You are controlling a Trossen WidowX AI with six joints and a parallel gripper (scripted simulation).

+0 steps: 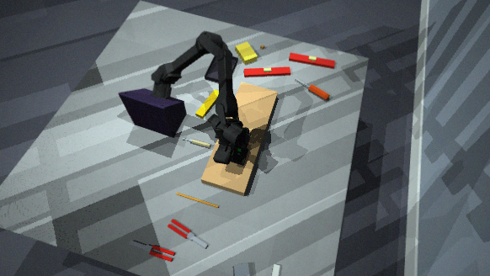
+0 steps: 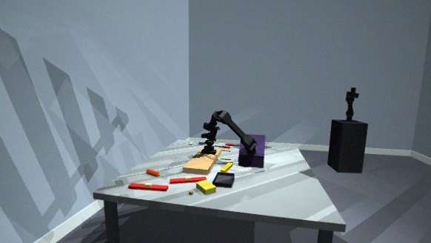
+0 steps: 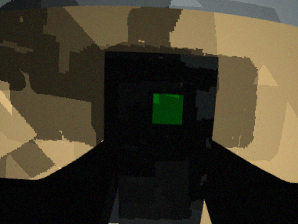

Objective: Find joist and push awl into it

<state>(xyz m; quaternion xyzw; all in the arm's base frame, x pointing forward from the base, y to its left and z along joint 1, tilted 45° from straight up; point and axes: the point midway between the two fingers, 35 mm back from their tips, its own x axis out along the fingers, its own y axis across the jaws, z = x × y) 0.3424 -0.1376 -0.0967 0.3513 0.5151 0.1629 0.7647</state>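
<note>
Now: the tray 470 mm to the left of my gripper tip, 160 mm behind it and 50 mm below it. Also, from my gripper tip: awl: 190 mm behind, 60 mm below, 40 mm to the left; stud finder: 20 mm above, 10 mm ahead; pencil: 210 mm to the right, 110 mm behind, 60 mm below.
</note>
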